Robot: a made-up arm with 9 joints.
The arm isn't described. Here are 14 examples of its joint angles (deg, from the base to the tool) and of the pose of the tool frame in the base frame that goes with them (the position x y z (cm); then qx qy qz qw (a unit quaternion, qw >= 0)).
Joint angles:
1: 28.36 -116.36 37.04 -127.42 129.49 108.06 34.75 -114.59 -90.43
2: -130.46 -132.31 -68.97 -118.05 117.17 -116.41 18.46 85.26 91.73
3: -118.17 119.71 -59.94 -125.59 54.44 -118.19 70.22 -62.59 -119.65
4: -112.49 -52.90 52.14 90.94 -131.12 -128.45 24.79 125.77 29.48
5: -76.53 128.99 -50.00 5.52 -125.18 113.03 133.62 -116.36 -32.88
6: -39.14 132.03 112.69 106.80 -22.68 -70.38 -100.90 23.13 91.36
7: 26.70 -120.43 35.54 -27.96 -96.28 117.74 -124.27 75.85 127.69
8: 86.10 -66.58 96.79 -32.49 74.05 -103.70 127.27 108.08 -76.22
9: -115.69 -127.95 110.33 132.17 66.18 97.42 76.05 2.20 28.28
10: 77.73 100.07 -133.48 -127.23 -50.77 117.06 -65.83 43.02 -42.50
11: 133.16 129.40 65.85 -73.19 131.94 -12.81 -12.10 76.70 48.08
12: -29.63 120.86 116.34 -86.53 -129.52 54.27 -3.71 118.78 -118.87
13: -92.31 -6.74 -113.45 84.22 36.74 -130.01 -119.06 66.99 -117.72
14: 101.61 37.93 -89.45 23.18 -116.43 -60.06 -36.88 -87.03 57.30
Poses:
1: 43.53 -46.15 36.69 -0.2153 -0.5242 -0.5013 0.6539
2: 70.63 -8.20 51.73 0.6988 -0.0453 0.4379 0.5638
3: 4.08 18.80 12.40 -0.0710 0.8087 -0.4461 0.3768
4: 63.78 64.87 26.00 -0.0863 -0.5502 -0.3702 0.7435
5: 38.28 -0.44 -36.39 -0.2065 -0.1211 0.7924 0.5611
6: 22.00 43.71 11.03 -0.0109 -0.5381 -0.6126 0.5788
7: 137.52 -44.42 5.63 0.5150 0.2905 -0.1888 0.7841
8: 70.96 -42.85 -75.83 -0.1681 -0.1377 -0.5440 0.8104
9: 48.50 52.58 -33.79 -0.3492 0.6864 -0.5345 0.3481
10: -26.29 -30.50 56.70 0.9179 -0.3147 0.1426 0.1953
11: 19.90 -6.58 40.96 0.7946 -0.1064 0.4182 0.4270
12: -49.36 -46.04 -18.79 -0.2020 0.8230 -0.2706 0.4568
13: 39.91 -82.58 46.86 -0.8840 0.4475 -0.0621 0.1198
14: -1.99 11.88 1.01 0.6057 -0.3124 -0.3252 0.6556
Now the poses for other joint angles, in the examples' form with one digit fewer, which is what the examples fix.
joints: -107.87 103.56 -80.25 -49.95 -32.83 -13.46 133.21 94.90 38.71
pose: 11.2 40.5 42.4 -0.371 0.285 0.876 0.120
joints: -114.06 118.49 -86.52 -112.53 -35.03 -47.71 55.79 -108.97 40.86
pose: 0.5 18.3 20.5 0.033 -0.477 -0.183 0.859
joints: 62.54 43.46 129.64 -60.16 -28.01 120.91 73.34 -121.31 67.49
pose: -20.4 -25.1 7.2 0.356 0.230 -0.556 0.715
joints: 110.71 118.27 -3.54 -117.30 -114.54 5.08 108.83 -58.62 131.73
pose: 47.5 -18.3 37.1 -0.914 -0.016 -0.185 0.360
